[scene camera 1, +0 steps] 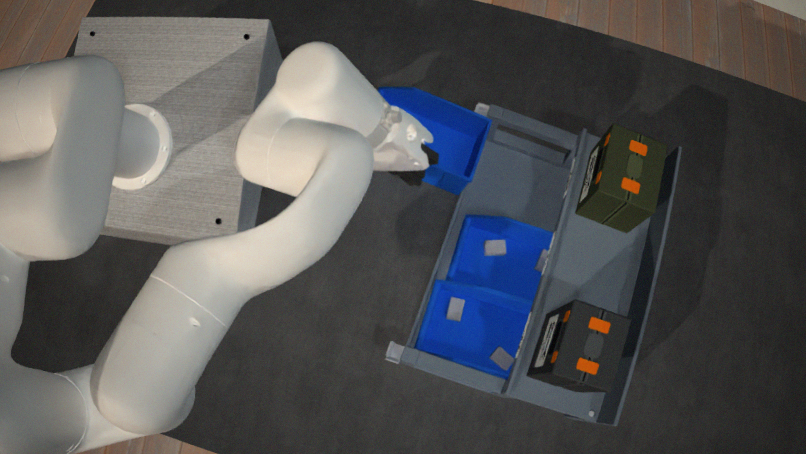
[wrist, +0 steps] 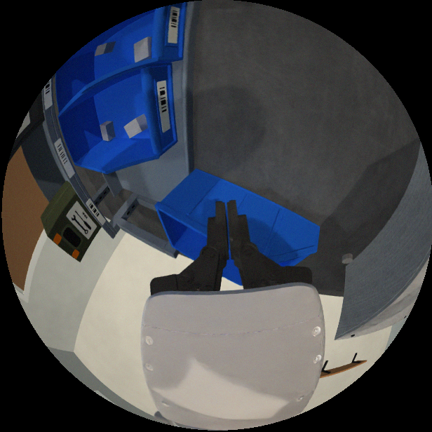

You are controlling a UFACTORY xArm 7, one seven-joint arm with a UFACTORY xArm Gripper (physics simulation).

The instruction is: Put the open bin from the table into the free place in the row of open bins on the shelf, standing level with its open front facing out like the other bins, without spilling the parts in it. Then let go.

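Frame: origin at the arm's base, x ahead, y left, z up, level; metres.
Seen in the pictures: gripper, between the fingertips: [scene camera 1: 417, 175]; arm's base, origin of its link: [scene camera 1: 134, 147].
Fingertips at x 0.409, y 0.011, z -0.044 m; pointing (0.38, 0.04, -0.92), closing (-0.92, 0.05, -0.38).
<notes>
Offsets run from my fingertips to a thing's middle. "spot": to the spot under its first point.
The loose blue open bin @[spot: 0.053 m ahead, 0.103 m left, 0.050 m down] [scene camera 1: 456, 129] [wrist: 285, 225] is off the shelf, at the near left end of the grey shelf @[spot: 0.075 m ahead, 0.258 m right, 0.022 m up] [scene camera 1: 456, 369] [wrist: 150, 170], turned at an angle to the row. No parts can be made out in it; the arm hides some of its inside. My gripper [scene camera 1: 432, 156] [wrist: 226, 212] is shut with nothing between its fingers, and its tips overlap the bin's side in view; contact is unclear. Two blue bins stand side by side on the shelf, one @[spot: 0.111 m ahead, 0.106 m right, 0.054 m down] [scene camera 1: 485, 267] [wrist: 120, 100] beside the free place and another @[spot: 0.103 m ahead, 0.210 m right, 0.054 m down] [scene camera 1: 473, 338] [wrist: 122, 57] beyond it, each with grey parts.
An olive case @[0.265 m ahead, 0.005 m right, 0.087 m up] [scene camera 1: 651, 169] [wrist: 55, 215] with orange latches stands on the rear tier, behind the free place. A dark case @[0.206 m ahead, 0.229 m right, 0.099 m up] [scene camera 1: 614, 355] stands at that tier's other end. The grey robot pedestal [scene camera 1: 186, 67] [wrist: 370, 280] is on the opposite side of the loose bin from the shelf.
</notes>
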